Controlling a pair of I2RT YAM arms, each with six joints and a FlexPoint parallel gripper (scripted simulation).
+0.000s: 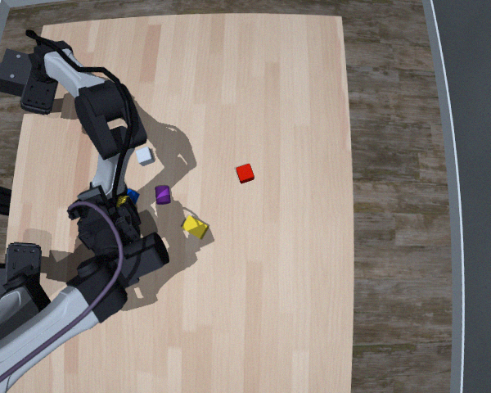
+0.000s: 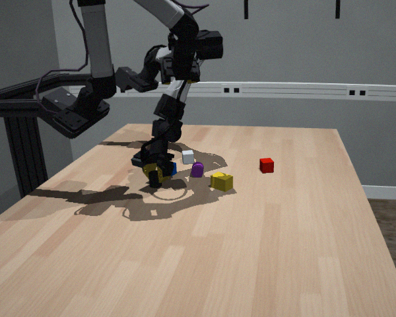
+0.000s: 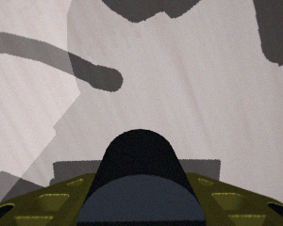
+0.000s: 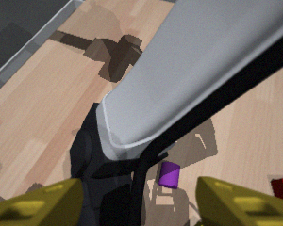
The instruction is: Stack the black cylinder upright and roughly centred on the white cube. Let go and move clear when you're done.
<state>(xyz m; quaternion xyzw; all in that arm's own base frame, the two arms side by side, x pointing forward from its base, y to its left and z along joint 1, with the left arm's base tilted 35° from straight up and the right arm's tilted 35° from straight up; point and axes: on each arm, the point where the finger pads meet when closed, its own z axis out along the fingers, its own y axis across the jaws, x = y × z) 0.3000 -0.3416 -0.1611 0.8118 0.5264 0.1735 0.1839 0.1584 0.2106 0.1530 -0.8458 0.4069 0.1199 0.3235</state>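
Note:
Right now the white cube is 60 mm ahead of my left hand and 220 mm to the left of it. From my left hand the other things lie so: blue cube (20 mm ahead, 100 mm to the left); then purple cylinder (120 mm ahead, 100 mm to the left); then black cylinder (right at my left hand).

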